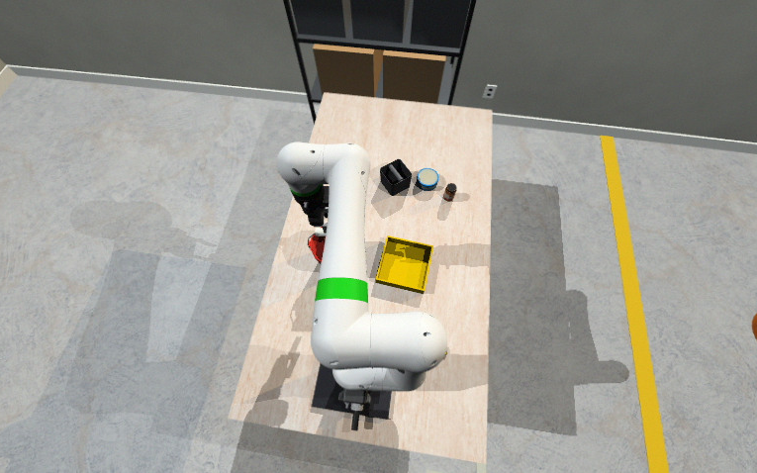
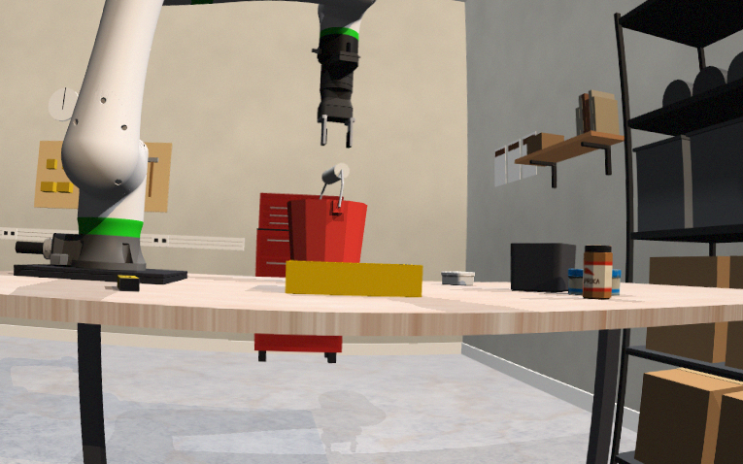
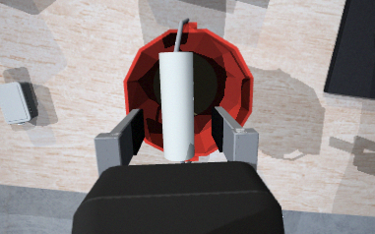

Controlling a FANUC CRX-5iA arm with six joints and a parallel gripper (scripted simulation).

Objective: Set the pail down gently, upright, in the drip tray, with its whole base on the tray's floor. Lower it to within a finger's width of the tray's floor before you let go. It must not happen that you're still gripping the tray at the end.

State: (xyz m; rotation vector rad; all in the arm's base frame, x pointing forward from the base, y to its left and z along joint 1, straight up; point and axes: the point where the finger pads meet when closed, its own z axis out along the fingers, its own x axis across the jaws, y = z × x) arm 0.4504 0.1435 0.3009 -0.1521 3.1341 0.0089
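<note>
The red pail lies 17 cm below my hand and 1 cm behind it. Also, from my hand: small grey block (31 cm ahead, 30 cm below, 5 cm to the left); then spice jar (47 cm to the right, 34 cm ahead, 28 cm below); then yellow drip tray (30 cm below, 29 cm to the right, 2 cm behind).
</note>
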